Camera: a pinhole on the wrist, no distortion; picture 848 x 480 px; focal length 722.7 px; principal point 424.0 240.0 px. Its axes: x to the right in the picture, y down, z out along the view. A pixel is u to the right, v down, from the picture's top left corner.
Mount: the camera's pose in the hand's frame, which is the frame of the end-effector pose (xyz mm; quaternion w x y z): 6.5 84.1 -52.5 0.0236 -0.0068 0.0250 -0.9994
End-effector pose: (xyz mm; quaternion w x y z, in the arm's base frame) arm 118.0 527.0 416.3 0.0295 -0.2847 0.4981 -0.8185
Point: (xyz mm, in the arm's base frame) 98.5 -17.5 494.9
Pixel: 100 34
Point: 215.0 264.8 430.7
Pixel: 418 175
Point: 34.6 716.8 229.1
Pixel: behind the camera
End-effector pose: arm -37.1 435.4 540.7 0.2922 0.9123 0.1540 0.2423
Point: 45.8 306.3 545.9
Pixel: 378 54
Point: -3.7 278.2 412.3
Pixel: 717 297
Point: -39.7 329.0 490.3
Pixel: 819 355
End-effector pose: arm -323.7 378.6 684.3 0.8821 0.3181 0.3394 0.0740
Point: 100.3 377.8 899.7
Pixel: 110 84
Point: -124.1 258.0 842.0
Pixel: 405 346
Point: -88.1 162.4 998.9
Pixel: 547 259
